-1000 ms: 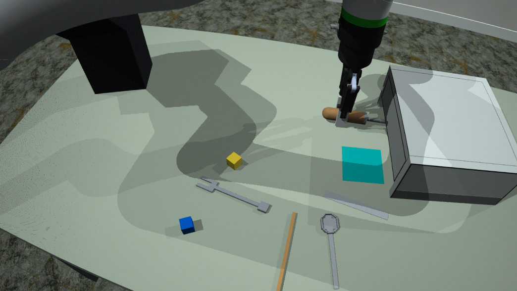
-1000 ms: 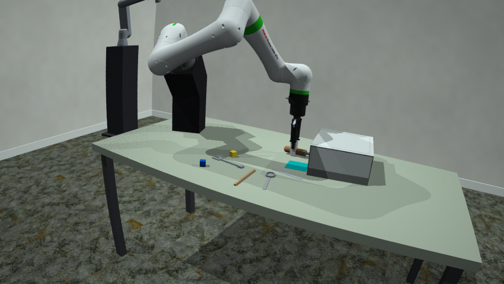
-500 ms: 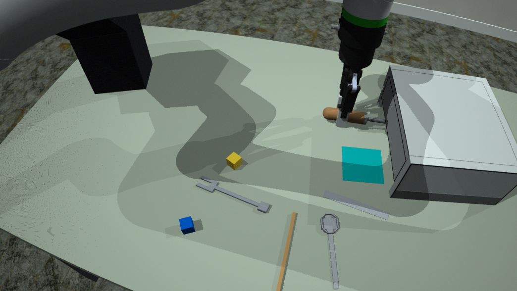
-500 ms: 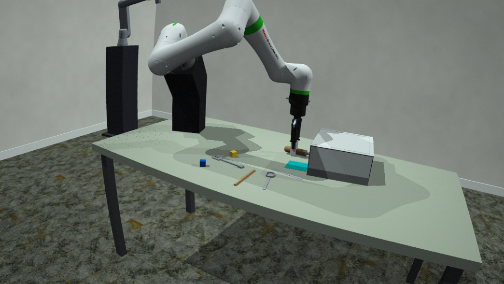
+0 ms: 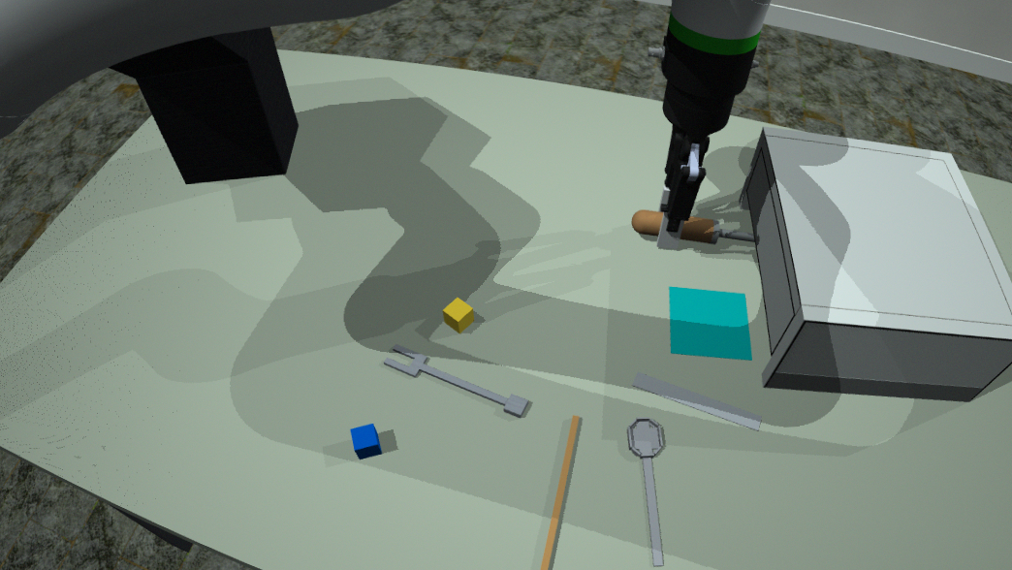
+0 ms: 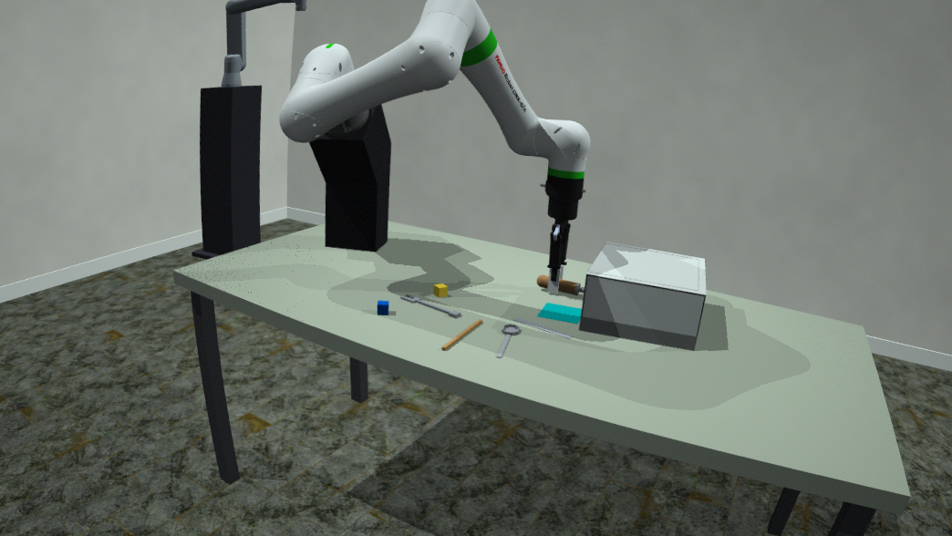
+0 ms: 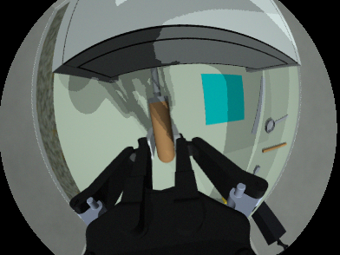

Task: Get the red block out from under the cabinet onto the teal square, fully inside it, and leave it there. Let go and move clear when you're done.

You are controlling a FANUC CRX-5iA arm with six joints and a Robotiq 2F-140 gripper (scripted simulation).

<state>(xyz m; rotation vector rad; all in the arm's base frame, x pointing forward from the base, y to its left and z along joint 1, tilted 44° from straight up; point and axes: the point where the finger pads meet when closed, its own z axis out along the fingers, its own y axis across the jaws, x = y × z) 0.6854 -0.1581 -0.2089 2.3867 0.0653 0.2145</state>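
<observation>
The teal square lies 50 mm ahead of my hand, 130 mm to the right of it and 40 mm below it. Also, from my hand: yellow cube (250 mm behind, 160 mm to the right, 30 mm below); then red block (220 mm ahead, 110 mm to the right, 20 mm below); then flat grey bar (30 mm ahead, 240 mm to the right, 40 mm below).
</observation>
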